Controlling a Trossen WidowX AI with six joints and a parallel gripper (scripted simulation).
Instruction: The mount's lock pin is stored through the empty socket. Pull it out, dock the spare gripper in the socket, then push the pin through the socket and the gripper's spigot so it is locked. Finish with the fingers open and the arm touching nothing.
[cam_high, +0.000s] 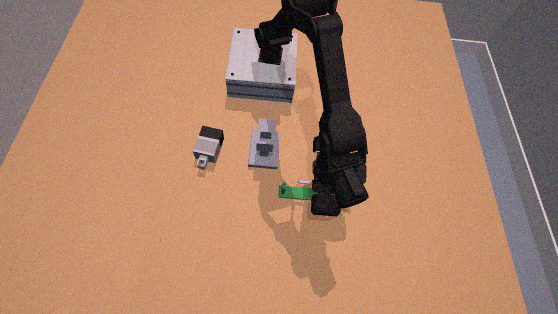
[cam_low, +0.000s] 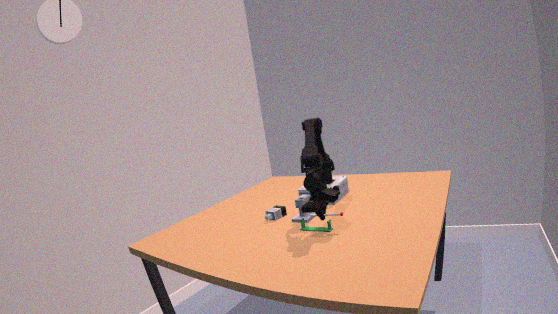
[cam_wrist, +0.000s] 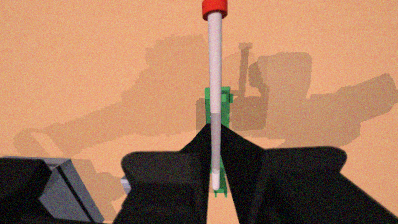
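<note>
The green mount is 3 cm to the right of my gripper tip, 2 cm below it and 1 cm ahead of it. From my gripper tip the other things lie so: spare gripper (31 cm to the right, 7 cm behind, 2 cm below).
</note>
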